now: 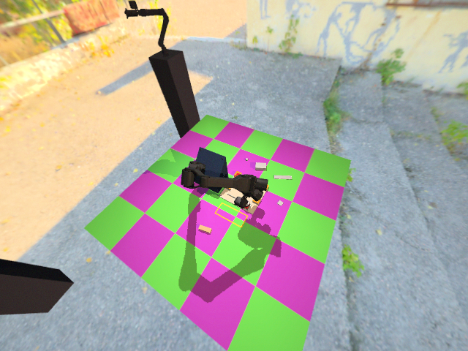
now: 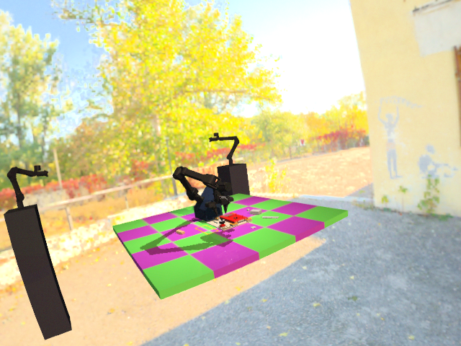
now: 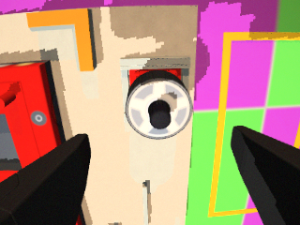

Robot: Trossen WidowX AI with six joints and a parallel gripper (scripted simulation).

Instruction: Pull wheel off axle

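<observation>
My gripper tip is now 50 mm above the wheel.
</observation>
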